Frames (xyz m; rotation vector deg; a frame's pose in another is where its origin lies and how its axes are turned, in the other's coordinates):
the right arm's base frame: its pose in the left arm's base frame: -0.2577 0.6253 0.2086 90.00 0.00 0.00
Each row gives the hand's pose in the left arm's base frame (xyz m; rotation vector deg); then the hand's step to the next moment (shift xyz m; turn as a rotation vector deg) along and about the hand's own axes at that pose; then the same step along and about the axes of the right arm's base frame.
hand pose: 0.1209 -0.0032 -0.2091 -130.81 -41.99 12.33
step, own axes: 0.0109 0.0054 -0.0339 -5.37 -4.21 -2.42
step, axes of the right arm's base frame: 0.0233 0.0216 0.0169 -5.44 4.34 2.00
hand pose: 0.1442 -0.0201 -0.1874 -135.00 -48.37 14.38
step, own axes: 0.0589 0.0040 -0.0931 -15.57 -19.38 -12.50
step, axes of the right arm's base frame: 0.0819 0.0729 0.0109 -17.44 21.29 4.12
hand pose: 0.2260 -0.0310 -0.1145 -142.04 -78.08 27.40
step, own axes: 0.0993 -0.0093 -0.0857 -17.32 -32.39 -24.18
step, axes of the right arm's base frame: 0.0780 0.0661 -0.0827 -23.42 37.22 -0.25
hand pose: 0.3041 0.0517 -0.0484 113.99 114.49 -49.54
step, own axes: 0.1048 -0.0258 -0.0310 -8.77 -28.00 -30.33
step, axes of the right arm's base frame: -0.0250 -0.0227 -0.1071 -18.27 36.59 -10.41
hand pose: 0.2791 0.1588 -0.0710 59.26 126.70 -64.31
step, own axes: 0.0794 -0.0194 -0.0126 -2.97 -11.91 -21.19
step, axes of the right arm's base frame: -0.0649 -0.0364 -0.0360 -8.71 19.76 -11.56
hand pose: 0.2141 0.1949 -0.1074 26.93 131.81 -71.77
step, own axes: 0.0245 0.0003 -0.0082 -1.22 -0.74 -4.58
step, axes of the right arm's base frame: -0.0221 -0.0100 -0.0089 -0.47 3.33 -3.42
